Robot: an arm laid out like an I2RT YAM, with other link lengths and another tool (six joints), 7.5 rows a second.
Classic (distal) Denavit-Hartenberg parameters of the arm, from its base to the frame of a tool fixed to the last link. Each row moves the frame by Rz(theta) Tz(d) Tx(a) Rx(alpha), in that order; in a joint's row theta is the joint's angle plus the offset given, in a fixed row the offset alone. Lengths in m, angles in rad.
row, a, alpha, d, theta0
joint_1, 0.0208, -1.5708, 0.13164, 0
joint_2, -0.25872, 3.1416, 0, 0
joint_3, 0.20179, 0, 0, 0.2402
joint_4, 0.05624, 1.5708, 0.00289, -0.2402
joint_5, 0, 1.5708, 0.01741, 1.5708
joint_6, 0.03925, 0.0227, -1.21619, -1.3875
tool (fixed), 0, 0, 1.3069, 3.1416
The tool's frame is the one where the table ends.
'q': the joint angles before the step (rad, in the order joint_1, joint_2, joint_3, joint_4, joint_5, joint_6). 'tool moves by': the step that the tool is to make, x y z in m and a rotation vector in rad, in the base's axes. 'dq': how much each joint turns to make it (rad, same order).
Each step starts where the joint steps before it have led.
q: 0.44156 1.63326 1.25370 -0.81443 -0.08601 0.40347
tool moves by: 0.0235 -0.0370 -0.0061 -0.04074 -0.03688 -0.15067
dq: -0.11393 0.02250 -0.01202 0.05422 0.06161 0.01463
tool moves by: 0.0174 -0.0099 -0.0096 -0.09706 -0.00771 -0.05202
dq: -0.01784 0.06771 0.03960 0.00510 0.10050 -0.00383
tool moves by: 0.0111 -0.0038 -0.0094 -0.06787 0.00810 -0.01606
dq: -0.00580 0.05548 0.03028 -0.00171 0.06187 -0.01239
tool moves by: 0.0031 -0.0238 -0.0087 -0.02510 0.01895 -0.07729
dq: -0.06071 0.00960 -0.02323 0.00639 0.02342 0.00954
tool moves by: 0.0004 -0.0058 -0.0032 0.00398 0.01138 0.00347
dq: -0.02365 0.00309 -0.00817 0.00478 -0.01461 -0.02403
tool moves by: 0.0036 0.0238 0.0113 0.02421 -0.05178 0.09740
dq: 0.05098 -0.00315 0.03142 0.02693 -0.02595 -0.04037
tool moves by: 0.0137 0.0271 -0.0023 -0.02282 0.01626 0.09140
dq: 0.05516 0.08734 0.11409 -0.04408 0.00291 -0.04023
